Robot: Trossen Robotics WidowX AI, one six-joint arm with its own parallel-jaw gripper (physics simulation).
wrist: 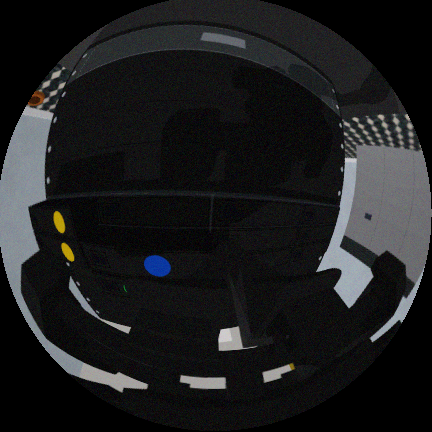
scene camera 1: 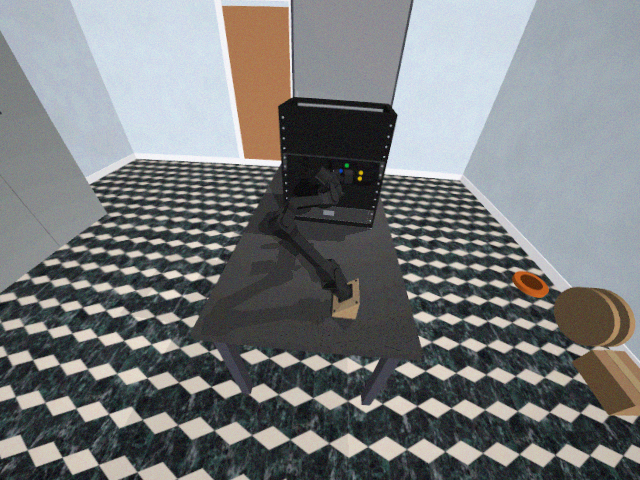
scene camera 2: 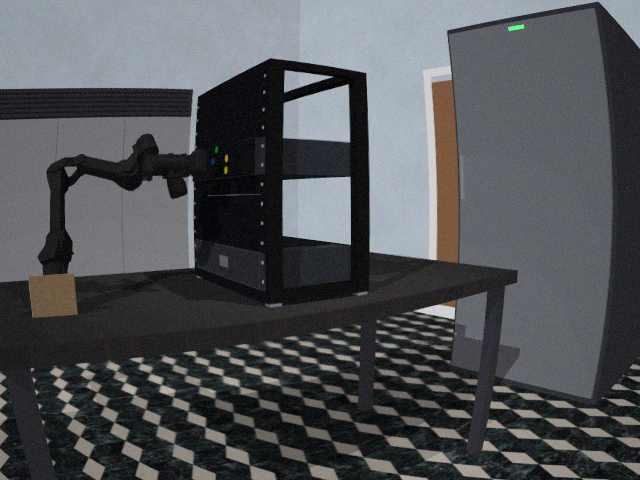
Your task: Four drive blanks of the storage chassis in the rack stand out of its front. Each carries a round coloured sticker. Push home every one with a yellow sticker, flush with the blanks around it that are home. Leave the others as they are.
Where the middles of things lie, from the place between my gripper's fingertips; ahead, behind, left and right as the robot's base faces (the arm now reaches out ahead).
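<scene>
There is the black storage rack (scene camera 2: 238,239), and my hand is 20 mm to the left of it, 40 mm above it and 160 mm short of it.
</scene>
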